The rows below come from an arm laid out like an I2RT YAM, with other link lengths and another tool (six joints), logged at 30 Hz.
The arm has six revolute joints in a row. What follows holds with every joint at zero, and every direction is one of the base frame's.
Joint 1 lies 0.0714 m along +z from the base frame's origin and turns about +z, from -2.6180 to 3.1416 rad.
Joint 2 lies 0.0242 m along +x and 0.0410 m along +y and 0.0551 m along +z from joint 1 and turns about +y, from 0.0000 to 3.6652 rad.
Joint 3 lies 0.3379 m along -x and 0.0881 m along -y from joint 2 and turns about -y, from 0.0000 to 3.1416 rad.
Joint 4 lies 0.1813 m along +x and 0.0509 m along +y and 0.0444 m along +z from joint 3 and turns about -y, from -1.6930 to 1.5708 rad.
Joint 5 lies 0.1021 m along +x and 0.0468 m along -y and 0.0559 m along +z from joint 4 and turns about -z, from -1.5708 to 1.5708 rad.
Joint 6 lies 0.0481 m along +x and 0.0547 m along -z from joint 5 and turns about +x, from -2.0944 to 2.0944 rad.
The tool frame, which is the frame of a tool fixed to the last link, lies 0.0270 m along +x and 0.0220 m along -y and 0.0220 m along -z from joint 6; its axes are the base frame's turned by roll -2.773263, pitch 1.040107 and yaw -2.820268 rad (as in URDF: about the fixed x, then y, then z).
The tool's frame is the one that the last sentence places.
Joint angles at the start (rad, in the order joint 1, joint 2, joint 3, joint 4, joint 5, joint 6):
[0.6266, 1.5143, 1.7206, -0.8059, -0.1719, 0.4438]
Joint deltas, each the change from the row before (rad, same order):
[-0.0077, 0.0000, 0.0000, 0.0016, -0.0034, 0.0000]
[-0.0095, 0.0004, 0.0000, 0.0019, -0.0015, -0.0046]
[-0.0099, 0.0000, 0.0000, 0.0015, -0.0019, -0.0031]
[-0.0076, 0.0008, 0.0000, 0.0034, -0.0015, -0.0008]
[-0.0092, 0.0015, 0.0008, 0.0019, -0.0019, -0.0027]
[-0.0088, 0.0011, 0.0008, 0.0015, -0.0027, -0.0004]
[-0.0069, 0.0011, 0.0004, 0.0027, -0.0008, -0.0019]
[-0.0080, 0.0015, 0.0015, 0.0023, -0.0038, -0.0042]
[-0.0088, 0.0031, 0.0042, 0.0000, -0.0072, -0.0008]
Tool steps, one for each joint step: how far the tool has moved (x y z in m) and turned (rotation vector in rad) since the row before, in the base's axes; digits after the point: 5 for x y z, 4 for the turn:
[0.00112, -0.00177, 0.00021, 0.0025, -0.0002, -0.0049]
[0.00169, -0.00237, 0.00017, -0.0010, -0.0036, -0.0057]
[0.00153, -0.00255, 0.00022, 0.0000, -0.0025, -0.0066]
[0.00154, -0.00165, 0.00023, 0.0017, -0.0022, -0.0059]
[0.00183, -0.00209, 0.00009, 0.0000, -0.0020, -0.0061]
[0.00153, -0.00200, 0.00013, 0.0017, -0.0004, -0.0063]
[0.00149, -0.00156, 0.00018, 0.0003, -0.0026, -0.0052]
[0.00165, -0.00168, 0.00036, 0.0005, -0.0033, -0.0026]
[0.00178, -0.00148, 0.00040, 0.0035, 0.0007, -0.0024]

